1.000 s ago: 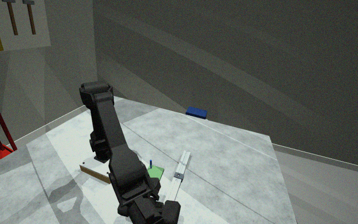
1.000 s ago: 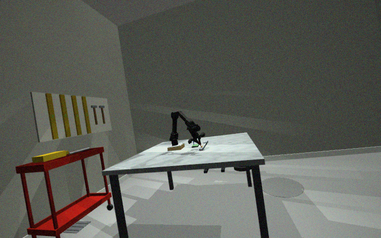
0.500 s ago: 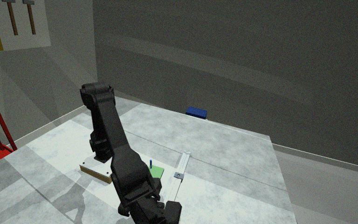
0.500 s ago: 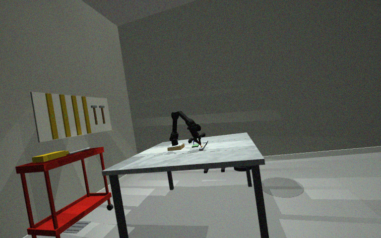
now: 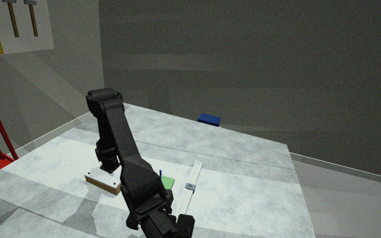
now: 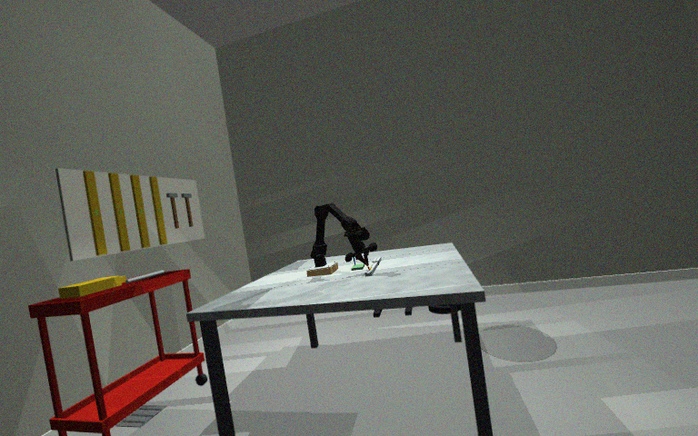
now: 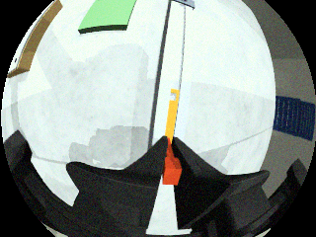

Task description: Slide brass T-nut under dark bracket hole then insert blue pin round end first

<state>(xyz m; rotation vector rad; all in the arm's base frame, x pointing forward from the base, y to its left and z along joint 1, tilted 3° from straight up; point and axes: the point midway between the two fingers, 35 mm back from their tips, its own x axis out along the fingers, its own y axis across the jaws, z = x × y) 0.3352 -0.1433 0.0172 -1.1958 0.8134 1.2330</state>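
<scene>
Now: the brass T-nut 20 mm to the left of my gripper tip. Round my gripper tip: aluminum rail: 190 mm to the left, 30 mm below; blue pin: 200 mm to the left, 140 mm behind, 20 mm below; green tray: 190 mm to the left, 120 mm behind, 40 mm below.
</scene>
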